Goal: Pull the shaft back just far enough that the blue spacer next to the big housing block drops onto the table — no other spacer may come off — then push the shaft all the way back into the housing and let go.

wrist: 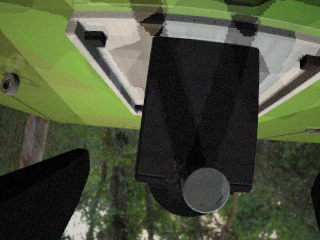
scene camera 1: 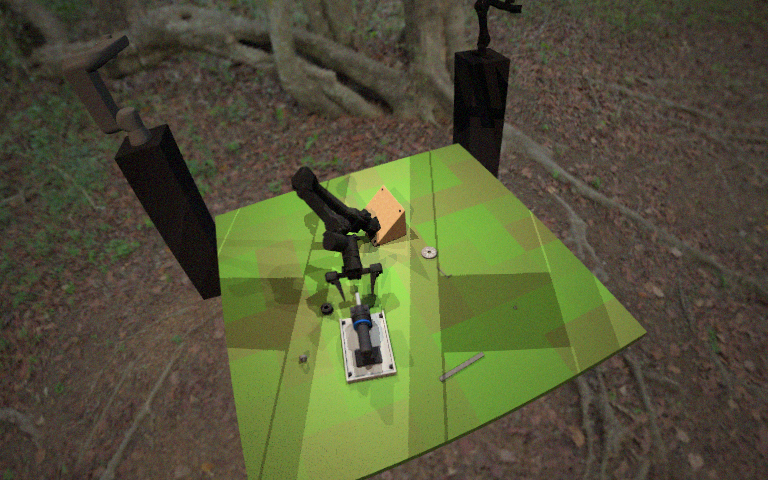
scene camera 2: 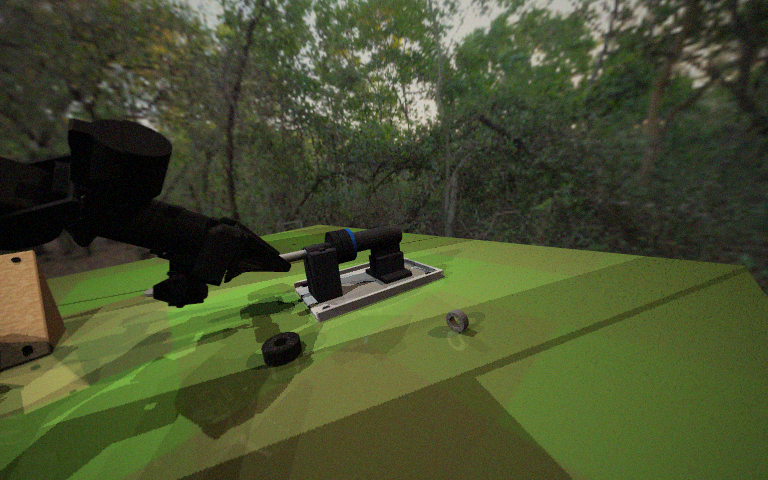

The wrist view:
my gripper
grey shaft
housing block
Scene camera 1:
my gripper
housing block
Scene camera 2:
my gripper
black ring
housing block
